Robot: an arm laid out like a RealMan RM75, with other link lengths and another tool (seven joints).
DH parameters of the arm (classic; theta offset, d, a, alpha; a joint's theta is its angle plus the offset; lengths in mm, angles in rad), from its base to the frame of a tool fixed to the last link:
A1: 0 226.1 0 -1.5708
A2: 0 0 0 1.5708
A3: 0 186.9 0 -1.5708
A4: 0 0 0 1.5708
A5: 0 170.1 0 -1.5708
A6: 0 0 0 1.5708
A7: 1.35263 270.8 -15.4 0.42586
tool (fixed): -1.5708 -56.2 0 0
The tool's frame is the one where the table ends.
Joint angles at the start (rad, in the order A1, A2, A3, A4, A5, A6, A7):
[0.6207 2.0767 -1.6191 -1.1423 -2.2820 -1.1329 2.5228]
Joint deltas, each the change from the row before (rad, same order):
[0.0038 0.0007 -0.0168 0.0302 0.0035 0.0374 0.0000]
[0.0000 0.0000 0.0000 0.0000 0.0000 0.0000 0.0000]
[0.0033 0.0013 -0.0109 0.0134 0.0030 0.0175 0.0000]
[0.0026 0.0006 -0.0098 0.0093 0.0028 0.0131 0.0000]
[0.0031 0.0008 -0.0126 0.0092 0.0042 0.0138 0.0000]
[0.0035 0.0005 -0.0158 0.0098 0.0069 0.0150 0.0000]
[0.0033 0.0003 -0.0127 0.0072 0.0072 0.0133 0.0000]
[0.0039 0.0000 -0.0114 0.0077 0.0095 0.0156 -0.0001]
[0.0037 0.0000 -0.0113 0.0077 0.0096 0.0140 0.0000]
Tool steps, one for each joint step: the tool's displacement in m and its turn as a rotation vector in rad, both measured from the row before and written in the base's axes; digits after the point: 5 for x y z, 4 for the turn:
[0.00379 0.00204 -0.00366 0.0103 -0.0032 -0.0059]
[0.00000 0.00000 0.00000 0.0000 0.0000 0.0000]
[0.00067 0.00034 -0.00246 0.0022 -0.0010 0.0006]
[0.00031 0.00006 -0.00195 0.0009 -0.0013 0.0019]
[-0.00015 -0.00038 -0.00248 -0.0007 -0.0011 0.0036]
[-0.00046 -0.00084 -0.00299 -0.0024 -0.0005 0.0044]
[-0.00103 -0.00040 -0.00227 -0.0008 0.0016 0.0043]
[-0.00153 0.00026 -0.00190 0.0018 0.0046 0.0037]
[-0.00129 -0.00006 -0.00196 0.0005 0.0041 0.0027]

